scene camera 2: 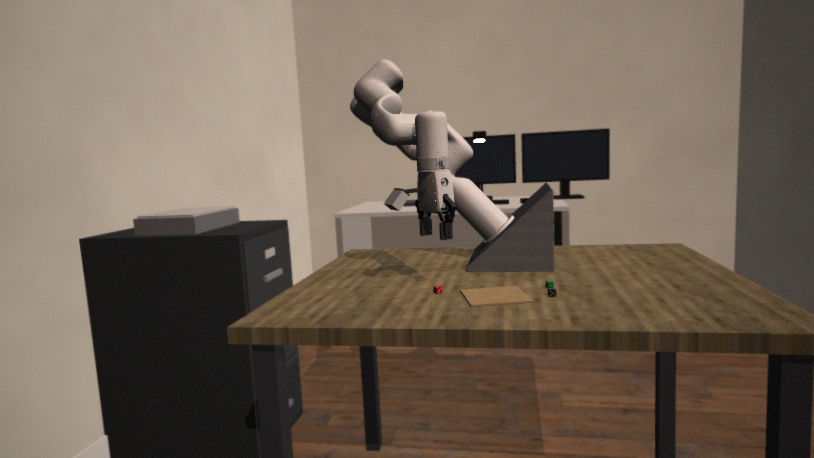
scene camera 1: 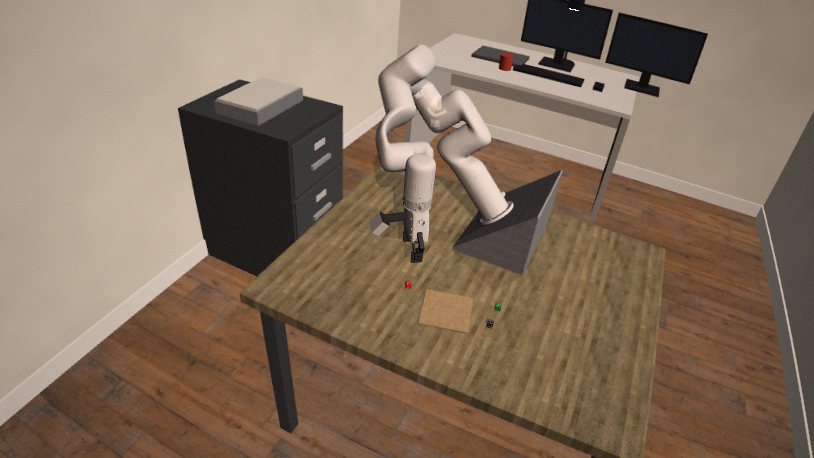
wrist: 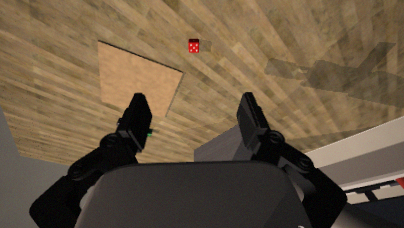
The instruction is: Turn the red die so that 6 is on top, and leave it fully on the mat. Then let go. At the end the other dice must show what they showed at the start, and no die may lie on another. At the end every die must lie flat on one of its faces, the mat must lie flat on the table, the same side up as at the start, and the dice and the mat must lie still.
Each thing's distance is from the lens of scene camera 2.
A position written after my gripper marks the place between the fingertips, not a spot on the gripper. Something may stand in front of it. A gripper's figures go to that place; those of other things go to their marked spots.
my gripper [scene camera 2: 436, 237]: 1.31 m
tan mat [scene camera 2: 512, 294]: 1.29 m
